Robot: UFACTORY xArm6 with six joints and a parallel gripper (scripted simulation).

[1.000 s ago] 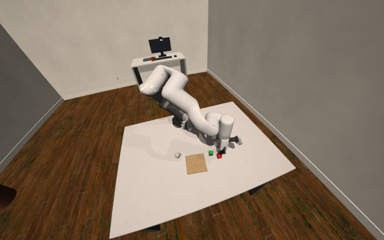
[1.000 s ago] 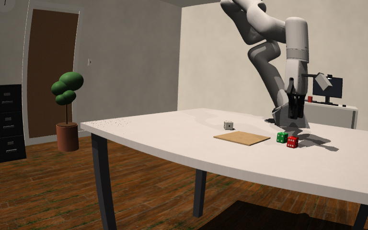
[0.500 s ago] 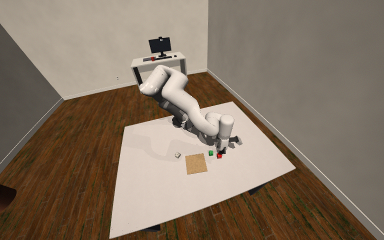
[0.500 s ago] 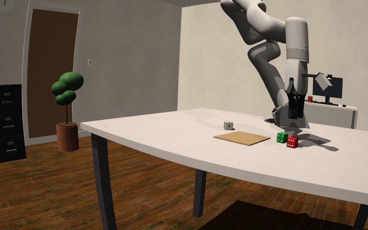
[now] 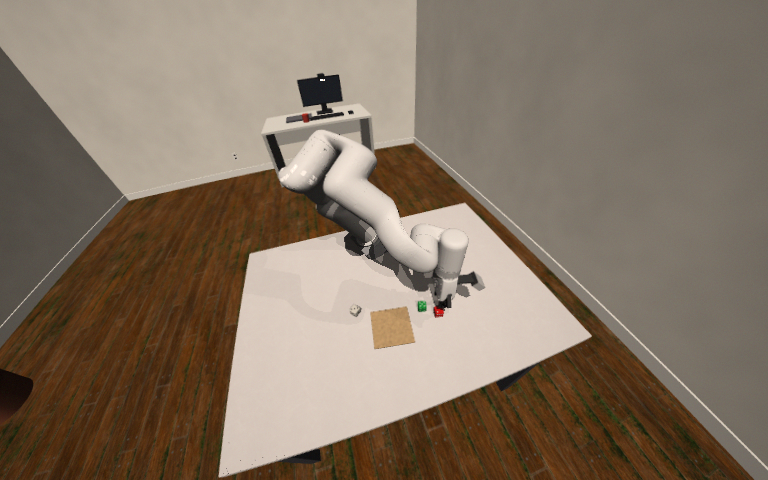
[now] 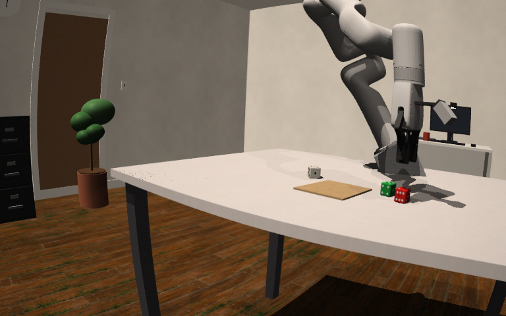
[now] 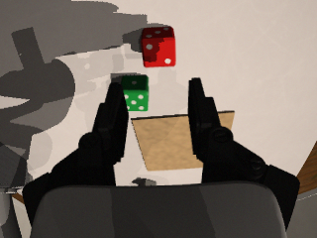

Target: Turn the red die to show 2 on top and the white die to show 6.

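Right now the red die is 9 cm below my hand. Also, from my hand: green die (4 cm behind, 4 cm to the right, 9 cm below); white die (13 cm behind, 28 cm to the right, 9 cm below); tan mat (2 cm behind, 18 cm to the right, 10 cm below).
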